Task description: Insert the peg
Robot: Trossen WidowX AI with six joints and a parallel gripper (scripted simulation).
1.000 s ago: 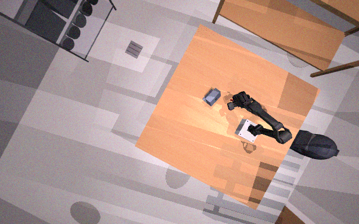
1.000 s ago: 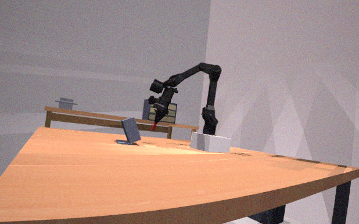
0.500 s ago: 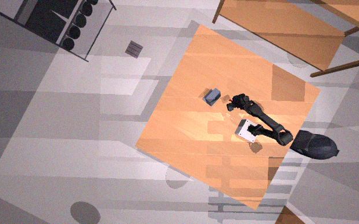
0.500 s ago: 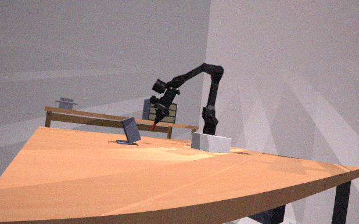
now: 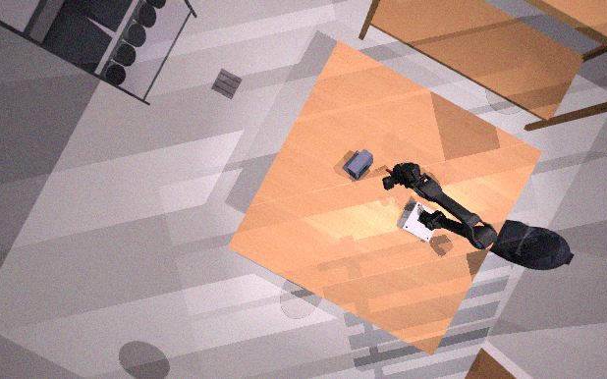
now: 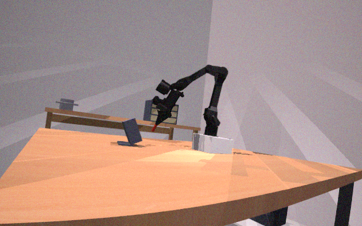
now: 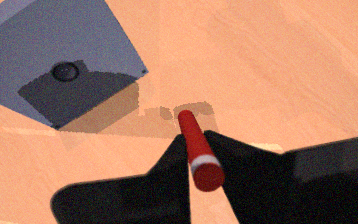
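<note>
The sloped panel is 15 cm ahead of my gripper tip, 4 cm to the left of it and 4 cm below it. From my gripper tip the other things lie so: red peg 1 cm behind, 1 cm above.
</note>
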